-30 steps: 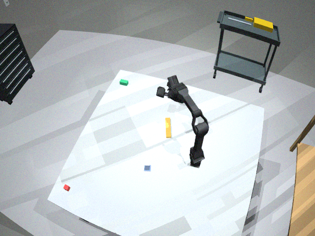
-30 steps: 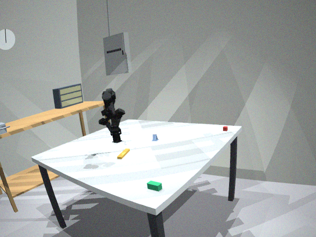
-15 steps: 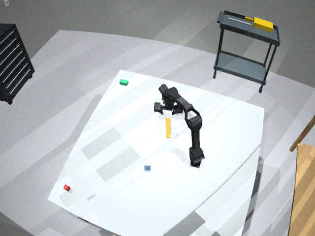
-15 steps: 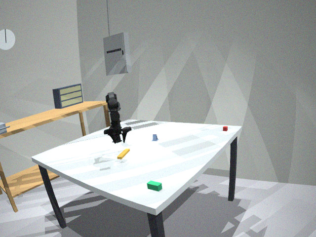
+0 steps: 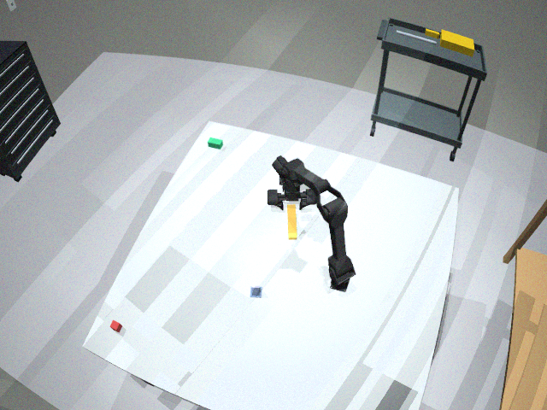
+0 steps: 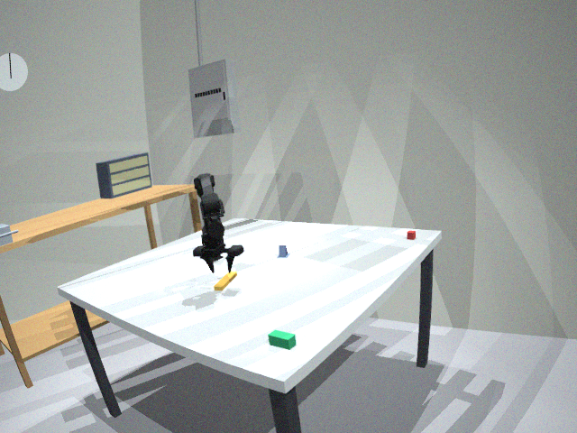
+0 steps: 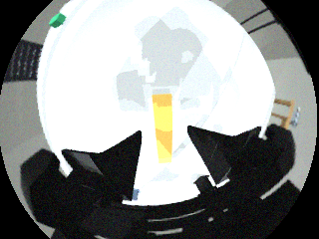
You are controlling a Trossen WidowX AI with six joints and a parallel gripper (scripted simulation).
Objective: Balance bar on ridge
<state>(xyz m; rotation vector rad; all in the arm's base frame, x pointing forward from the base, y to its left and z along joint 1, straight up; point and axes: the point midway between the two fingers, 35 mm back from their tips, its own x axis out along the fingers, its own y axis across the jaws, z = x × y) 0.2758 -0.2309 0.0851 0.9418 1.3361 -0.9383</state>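
Now: gripper tip 10 mm past the yellow bar, 30 mm to the right of it and 40 mm above it. Round my gripper tip: green block (460 mm ahead, 270 mm to the right, 30 mm below); then red block (460 mm ahead, 730 mm to the left, 30 mm below).
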